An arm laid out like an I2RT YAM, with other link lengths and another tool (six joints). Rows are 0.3 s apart.
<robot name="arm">
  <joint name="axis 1" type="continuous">
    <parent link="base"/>
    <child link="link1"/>
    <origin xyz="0 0 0.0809" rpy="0 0 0"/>
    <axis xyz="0 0 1"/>
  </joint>
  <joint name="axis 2" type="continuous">
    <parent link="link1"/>
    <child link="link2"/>
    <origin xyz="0.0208 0.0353 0.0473" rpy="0 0 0"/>
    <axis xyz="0 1 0"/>
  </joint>
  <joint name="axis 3" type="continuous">
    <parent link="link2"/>
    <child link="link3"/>
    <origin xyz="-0.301 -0.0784 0" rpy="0 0 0"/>
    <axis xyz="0 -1 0"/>
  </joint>
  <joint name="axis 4" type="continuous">
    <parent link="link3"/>
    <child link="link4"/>
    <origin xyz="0.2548 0.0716 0.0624" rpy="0 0 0"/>
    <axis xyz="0 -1 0"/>
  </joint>
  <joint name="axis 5" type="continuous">
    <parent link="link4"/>
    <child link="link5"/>
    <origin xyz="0.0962 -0.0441 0.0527" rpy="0 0 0"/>
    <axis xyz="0 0 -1"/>
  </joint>
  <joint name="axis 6" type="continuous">
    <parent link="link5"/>
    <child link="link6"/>
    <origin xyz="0.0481 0 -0.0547" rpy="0 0 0"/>
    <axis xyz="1 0 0"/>
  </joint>
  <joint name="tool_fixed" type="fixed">
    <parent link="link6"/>
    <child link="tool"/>
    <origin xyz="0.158 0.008 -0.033" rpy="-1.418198 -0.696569 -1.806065"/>
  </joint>
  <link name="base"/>
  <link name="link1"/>
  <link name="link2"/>
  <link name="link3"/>
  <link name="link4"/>
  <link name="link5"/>
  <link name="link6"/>
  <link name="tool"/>
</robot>
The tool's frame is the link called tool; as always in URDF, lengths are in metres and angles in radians. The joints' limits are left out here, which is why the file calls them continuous.
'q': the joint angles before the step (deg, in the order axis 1, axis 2, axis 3, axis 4, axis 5, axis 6). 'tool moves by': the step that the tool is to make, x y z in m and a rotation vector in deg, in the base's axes. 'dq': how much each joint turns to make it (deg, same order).
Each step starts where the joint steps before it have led.
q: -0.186 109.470 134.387 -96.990 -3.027 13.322
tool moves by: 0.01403 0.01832 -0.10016 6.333 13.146 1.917
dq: -0.611 8.460 -11.605 6.710 -6.579 -1.267
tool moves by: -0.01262 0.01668 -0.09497 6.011 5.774 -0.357
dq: -0.569 0.873 -21.595 16.567 -5.902 -0.045
